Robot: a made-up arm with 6 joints. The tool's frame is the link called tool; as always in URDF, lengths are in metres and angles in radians. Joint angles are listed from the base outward.
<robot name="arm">
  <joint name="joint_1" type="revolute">
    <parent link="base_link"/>
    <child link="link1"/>
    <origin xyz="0 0 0.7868" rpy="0 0 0"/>
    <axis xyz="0 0 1"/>
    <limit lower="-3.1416" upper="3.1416"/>
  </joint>
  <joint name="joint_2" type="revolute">
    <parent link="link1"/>
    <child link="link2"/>
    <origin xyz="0.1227 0 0" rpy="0 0 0"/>
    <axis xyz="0 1 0"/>
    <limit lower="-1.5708" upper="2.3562"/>
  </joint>
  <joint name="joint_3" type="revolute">
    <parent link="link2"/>
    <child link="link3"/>
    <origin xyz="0 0 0.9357" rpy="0 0 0"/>
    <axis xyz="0 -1 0"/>
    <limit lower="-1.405" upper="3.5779"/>
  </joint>
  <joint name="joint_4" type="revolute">
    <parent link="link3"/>
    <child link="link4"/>
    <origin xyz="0 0 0.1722" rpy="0 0 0"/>
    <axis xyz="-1 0 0"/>
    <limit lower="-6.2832" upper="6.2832"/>
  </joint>
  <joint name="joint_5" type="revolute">
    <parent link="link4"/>
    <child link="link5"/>
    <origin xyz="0.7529 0 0" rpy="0 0 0"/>
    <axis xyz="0 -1 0"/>
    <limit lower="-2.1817" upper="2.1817"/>
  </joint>
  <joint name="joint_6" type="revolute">
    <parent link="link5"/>
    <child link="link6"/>
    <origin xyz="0.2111 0 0" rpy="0 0 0"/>
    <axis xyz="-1 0 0"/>
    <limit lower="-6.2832" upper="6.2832"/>
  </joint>
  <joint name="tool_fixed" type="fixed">
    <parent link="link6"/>
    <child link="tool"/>
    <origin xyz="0 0 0" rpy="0 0 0"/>
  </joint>
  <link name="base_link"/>
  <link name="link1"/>
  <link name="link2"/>
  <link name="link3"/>
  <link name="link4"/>
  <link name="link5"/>
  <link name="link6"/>
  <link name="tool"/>
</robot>
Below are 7 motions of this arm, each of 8 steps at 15 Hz.
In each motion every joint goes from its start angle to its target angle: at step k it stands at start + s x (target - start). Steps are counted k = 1, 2, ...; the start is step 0. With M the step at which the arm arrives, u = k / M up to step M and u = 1 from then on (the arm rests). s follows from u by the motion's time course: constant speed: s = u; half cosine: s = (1 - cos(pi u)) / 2; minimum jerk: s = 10 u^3 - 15 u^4 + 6 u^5.
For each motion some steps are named. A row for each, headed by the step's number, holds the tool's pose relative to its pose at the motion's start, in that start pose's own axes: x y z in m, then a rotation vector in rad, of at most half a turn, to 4 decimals.
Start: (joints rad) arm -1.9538 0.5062 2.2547 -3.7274 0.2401 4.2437
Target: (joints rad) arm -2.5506 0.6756 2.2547 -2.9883 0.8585 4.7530
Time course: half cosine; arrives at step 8
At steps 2, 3, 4, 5, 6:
2: -0.0087 0.0107 -0.0682 -0.2611 0.0998 0.0852
3: -0.0249 0.0061 -0.1492 -0.5448 0.2198 0.1790
4: -0.0529 -0.0234 -0.2459 -0.8694 0.3760 0.2893
5: -0.0902 -0.0792 -0.3362 -1.1796 0.5509 0.3996
6: -0.1282 -0.1454 -0.4021 -1.4278 0.7166 0.4929

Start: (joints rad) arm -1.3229 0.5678 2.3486 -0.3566 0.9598 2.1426
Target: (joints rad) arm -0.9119 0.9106 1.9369 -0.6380 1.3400 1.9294
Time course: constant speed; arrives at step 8
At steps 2, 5, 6, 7, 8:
2: -0.1923 0.1164 0.0038 0.0750 0.1235 0.1626
5: -0.5278 0.2061 0.0582 0.1609 0.3176 0.3990
6: -0.6464 0.2100 0.0890 0.1814 0.3820 0.4760
7: -0.7655 0.2000 0.1255 0.1976 0.4451 0.5522
8: -0.8836 0.1758 0.1672 0.2093 0.5061 0.6277

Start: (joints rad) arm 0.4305 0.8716 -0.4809 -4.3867 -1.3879 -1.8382
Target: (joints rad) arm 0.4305 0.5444 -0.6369 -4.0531 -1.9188 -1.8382
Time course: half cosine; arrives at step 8
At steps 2, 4, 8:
2: -0.0099 -0.0569 0.0239 0.0163 -0.0727 -0.0696
4: -0.0447 -0.1947 0.0702 0.0704 -0.2439 -0.2430
8: -0.1175 -0.3858 0.1029 0.1812 -0.4727 -0.4990

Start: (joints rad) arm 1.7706 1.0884 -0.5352 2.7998 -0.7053 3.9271
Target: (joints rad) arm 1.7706 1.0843 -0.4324 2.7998 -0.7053 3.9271
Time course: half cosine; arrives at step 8
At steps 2, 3, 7, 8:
2: 0.0045 -0.0062 0.0128 0.0034 -0.0133 -0.0076
3: 0.0092 -0.0132 0.0271 0.0072 -0.0279 -0.0160
7: 0.0255 -0.0422 0.0850 0.0223 -0.0871 -0.0500
8: 0.0263 -0.0440 0.0884 0.0232 -0.0905 -0.0519

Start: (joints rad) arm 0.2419 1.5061 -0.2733 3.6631 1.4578 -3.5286
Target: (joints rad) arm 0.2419 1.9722 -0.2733 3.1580 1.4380 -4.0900
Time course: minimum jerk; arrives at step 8
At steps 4, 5, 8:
4: 0.1395 0.1812 0.1145 0.2184 0.3094 0.1215
5: 0.2079 0.2626 0.1504 0.3305 0.4643 0.1403
8: 0.2954 0.3608 0.1820 0.4768 0.6618 0.1303

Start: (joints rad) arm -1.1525 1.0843 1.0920 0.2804 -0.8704 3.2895
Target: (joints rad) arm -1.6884 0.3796 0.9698 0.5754 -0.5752 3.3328
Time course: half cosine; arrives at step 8
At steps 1, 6, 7, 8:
1: -0.0318 0.0503 -0.0037 0.0105 0.0227 0.0293
6: -0.9450 0.8008 0.1895 0.1132 0.3922 0.7710
7: -1.0856 0.8359 0.2396 0.1073 0.4224 0.8819
8: -1.1350 0.8440 0.2576 0.1040 0.4318 0.9213

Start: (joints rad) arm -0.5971 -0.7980 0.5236 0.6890 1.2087 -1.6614
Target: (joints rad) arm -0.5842 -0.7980 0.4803 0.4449 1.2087 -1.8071
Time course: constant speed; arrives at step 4
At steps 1, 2, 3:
1: -0.0066 -0.0054 0.0087 0.0659 -0.0580 -0.0018
2: -0.0139 -0.0112 0.0173 0.1314 -0.1162 -0.0019
3: -0.0220 -0.0173 0.0258 0.1962 -0.1748 -0.0002

